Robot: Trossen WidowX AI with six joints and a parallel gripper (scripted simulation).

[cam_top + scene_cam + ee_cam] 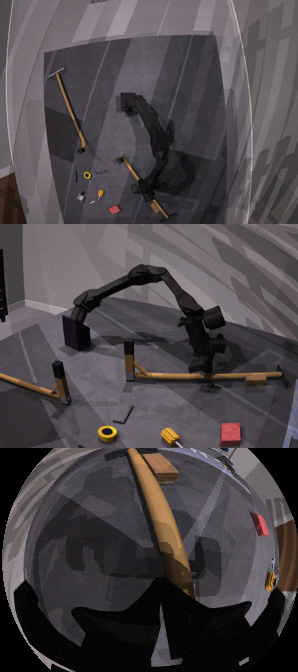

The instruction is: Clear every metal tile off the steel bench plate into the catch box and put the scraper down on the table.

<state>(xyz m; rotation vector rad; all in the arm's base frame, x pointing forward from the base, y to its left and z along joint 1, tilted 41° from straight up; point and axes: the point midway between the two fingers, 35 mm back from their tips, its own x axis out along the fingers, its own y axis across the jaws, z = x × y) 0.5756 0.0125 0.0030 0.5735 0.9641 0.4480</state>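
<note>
Now: gripper tip 2 cm short of the long wooden-handled scraper, 1 cm to the left of it and 5 cm below it. From my gripper tip the other things lie so: yellow-handled tool: 2 cm ahead, 34 cm to the right; wooden block: 17 cm ahead, 2 cm to the left; red block: 16 cm ahead, 27 cm to the right.
</note>
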